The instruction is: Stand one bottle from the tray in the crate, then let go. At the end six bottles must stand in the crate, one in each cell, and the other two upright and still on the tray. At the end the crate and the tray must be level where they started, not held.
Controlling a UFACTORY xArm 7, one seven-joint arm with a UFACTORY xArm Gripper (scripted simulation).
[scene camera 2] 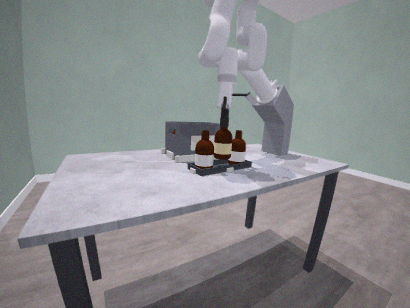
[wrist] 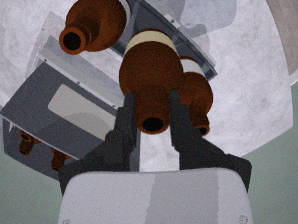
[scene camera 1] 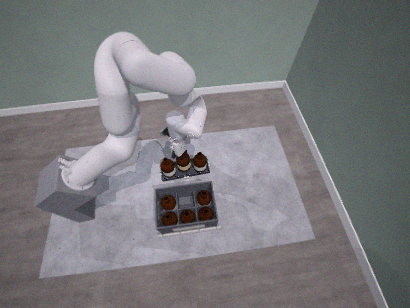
Scene:
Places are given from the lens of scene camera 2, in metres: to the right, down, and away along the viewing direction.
grey crate (scene camera 2: pixel 183 142): -0.10, -0.05, 0.85

